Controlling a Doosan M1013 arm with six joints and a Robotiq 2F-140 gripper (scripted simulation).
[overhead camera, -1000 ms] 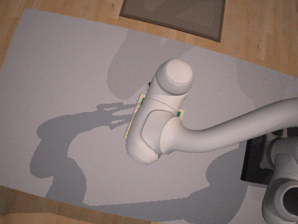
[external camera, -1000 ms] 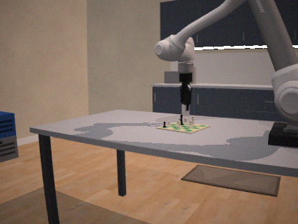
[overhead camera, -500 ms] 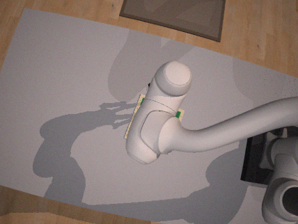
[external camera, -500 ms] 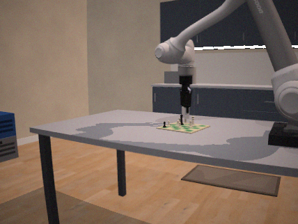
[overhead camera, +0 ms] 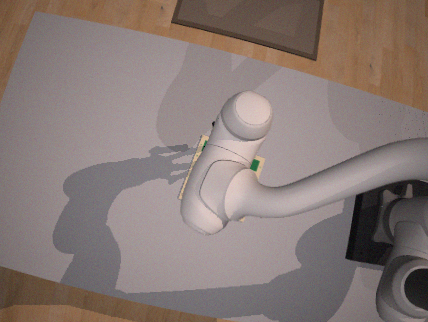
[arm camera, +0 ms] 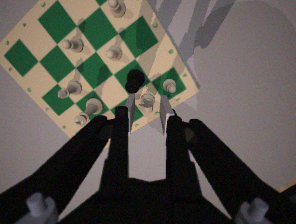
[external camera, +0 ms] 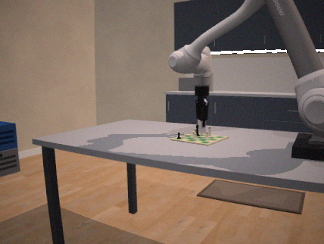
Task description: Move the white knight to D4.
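My hand is 3 cm above the white knight. From my hand the other things lie so: black pawn 15 cm to the left, 5 cm ahead, 3 cm below; tall black piece 4 cm to the left, 2 cm below, 1 cm ahead; green-and-cream chessboard 8 cm to the left, 5 cm below, 3 cm behind.
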